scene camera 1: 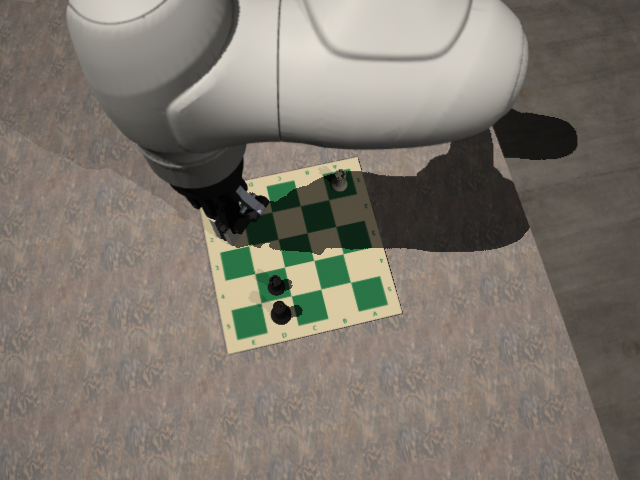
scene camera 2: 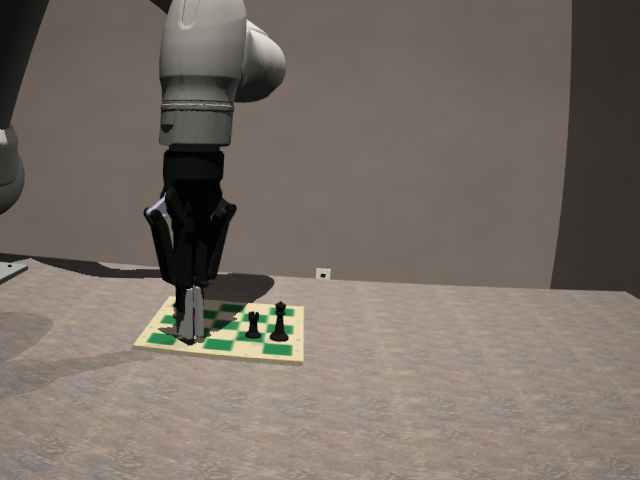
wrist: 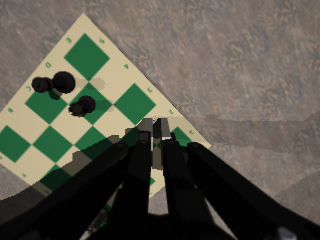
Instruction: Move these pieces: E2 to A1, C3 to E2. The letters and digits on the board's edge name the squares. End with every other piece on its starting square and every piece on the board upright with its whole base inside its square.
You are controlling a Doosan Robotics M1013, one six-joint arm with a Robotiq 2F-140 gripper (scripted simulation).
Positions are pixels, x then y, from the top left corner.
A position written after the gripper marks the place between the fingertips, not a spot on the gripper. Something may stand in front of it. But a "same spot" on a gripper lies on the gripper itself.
The gripper shows in scene camera 1 (230, 232), in scene camera 2 and in the wrist view. The same spot on the gripper: (wrist: 237, 201) is (scene camera 2: 169, 236).
